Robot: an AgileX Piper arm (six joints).
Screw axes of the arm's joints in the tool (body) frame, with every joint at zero. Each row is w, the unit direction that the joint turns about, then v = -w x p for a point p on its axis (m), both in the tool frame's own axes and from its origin. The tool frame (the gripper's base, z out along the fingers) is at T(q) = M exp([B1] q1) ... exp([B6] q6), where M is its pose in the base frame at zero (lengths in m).
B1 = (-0.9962, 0, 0.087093, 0.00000, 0.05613, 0.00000)
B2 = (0, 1, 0, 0.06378, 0.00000, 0.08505)
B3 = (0, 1, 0, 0.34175, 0.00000, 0.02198)
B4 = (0, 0, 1, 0.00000, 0.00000, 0.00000)
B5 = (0, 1, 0, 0.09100, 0.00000, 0.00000)
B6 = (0, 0, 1, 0.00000, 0.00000, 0.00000)
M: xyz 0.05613 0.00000 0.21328 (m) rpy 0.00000 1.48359 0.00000 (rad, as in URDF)
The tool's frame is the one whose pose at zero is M.
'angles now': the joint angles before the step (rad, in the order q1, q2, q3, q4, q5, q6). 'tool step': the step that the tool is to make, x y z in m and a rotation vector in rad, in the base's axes. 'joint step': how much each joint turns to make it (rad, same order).
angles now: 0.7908, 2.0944, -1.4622, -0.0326, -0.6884, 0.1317
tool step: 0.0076, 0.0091, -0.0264, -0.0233, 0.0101, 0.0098
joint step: 0.0000, 0.0771, -0.0317, -0.0159, -0.0218, 0.0038
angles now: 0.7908, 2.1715, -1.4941, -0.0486, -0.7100, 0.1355
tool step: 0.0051, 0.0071, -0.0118, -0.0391, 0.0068, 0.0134
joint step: -0.0001, 0.0419, -0.0394, -0.0269, 0.0301, 0.0007
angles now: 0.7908, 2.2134, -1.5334, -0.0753, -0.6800, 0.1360
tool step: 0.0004, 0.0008, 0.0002, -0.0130, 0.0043, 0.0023
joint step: 0.0001, 0.0001, -0.0063, -0.0062, 0.0185, -0.0001
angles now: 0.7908, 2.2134, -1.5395, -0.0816, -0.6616, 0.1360
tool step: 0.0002, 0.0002, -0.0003, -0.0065, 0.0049, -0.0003
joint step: 0.0000, 0.0000, -0.0019, -0.0006, 0.0101, -0.0001
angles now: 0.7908, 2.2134, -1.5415, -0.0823, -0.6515, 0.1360
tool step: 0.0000, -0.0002, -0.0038, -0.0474, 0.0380, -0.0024
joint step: 0.0001, -0.0041, 0.0000, -0.0037, 0.0647, -0.0003
